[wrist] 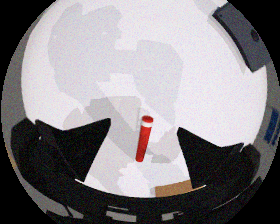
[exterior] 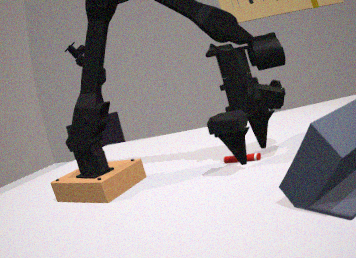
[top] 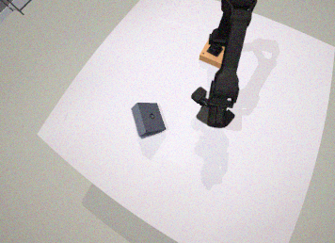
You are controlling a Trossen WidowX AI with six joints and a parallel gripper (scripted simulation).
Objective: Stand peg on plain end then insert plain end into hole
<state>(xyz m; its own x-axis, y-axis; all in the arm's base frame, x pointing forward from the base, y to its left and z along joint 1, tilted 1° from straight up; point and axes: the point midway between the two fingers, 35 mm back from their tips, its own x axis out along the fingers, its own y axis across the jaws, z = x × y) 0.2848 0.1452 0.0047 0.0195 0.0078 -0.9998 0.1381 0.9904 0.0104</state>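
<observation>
My gripper tip is 1 cm past the red peg. Round my gripper tip: grey sloped panel: 19 cm to the right, 19 cm ahead, 4 cm above.
</observation>
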